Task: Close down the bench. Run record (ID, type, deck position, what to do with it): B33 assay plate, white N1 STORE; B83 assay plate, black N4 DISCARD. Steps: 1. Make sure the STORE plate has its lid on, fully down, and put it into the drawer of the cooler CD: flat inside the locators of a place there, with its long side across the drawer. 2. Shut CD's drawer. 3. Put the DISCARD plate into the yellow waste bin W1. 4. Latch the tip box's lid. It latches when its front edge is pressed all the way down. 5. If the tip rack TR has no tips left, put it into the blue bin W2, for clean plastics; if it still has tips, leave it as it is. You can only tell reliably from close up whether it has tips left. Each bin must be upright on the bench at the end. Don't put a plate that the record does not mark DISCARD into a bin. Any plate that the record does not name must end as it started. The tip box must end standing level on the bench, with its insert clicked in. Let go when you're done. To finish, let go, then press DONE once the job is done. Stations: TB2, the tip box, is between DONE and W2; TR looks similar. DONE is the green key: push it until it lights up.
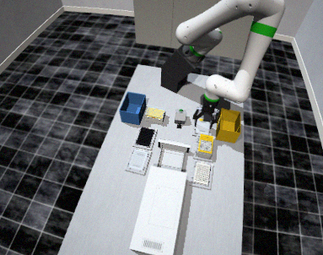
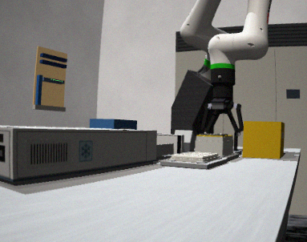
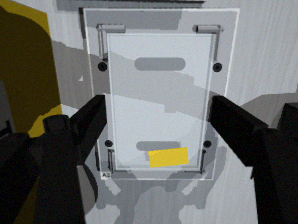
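Right now the clear plate lid is 2 cm below my hand. The rest, counted from my hand: green done key: 5 cm behind, 17 cm to the right, 3 cm above; yellow-topped tip holder: 16 cm ahead, 3 cm to the left, 2 cm above; yellow bin W1: 2 cm behind, 16 cm to the left.
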